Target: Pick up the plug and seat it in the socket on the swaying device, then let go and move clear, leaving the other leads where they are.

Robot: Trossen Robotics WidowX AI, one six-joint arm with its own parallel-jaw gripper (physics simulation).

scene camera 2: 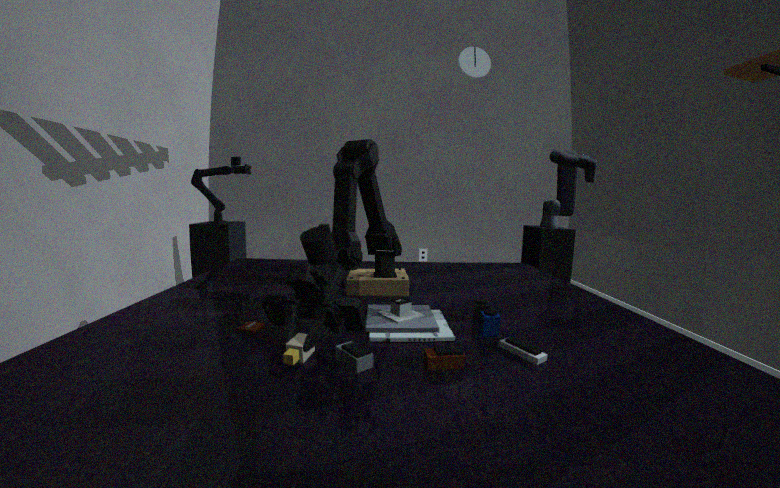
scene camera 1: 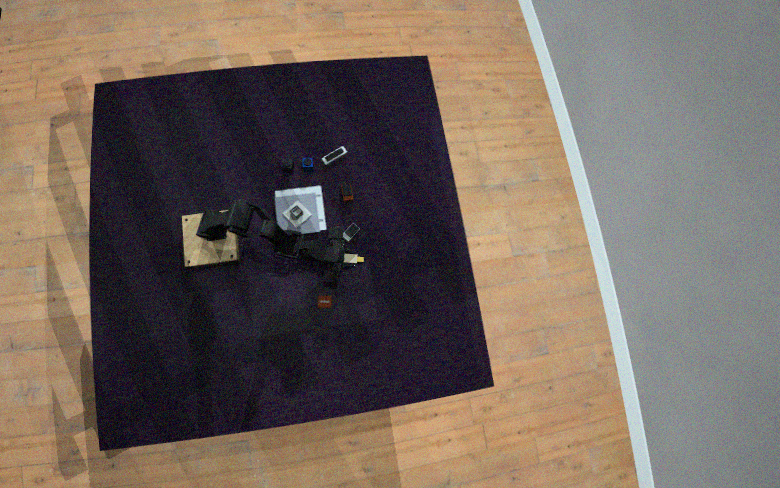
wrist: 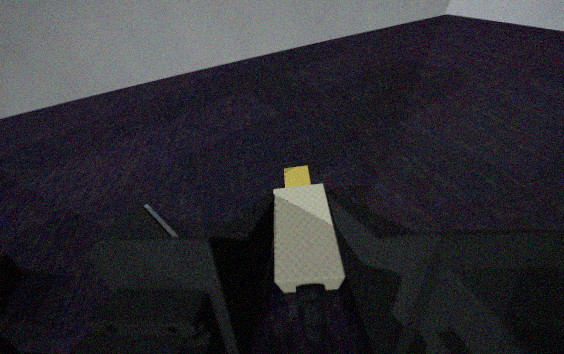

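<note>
The plug [scene camera 1: 350,258] [scene camera 2: 299,347] [wrist: 306,240] has a cream body, a yellow tip and a dark lead at its rear. It lies low at the mat, its tip pointing away from the arm's base. My gripper [scene camera 1: 343,258] [scene camera 2: 303,337] [wrist: 300,198] is shut on the plug, with a dark finger against each side in the wrist view. The swaying device has a grey plate [scene camera 1: 311,225] [scene camera 2: 402,324] over a white base. The small socket block [scene camera 1: 296,212] [scene camera 2: 400,307] stands on a pale diamond-shaped piece on that plate. The socket's opening is too small to make out.
A grey connector [scene camera 1: 351,231] [scene camera 2: 356,356] lies close beside the plug. An orange-brown block [scene camera 1: 346,192] [scene camera 2: 444,359], a white bar [scene camera 1: 334,155] [scene camera 2: 523,351], a blue block [scene camera 1: 307,162] [scene camera 2: 489,325] and a dark block [scene camera 1: 287,165] lie around the device. A flat orange piece [scene camera 1: 324,301] [scene camera 2: 251,326] lies opposite.
</note>
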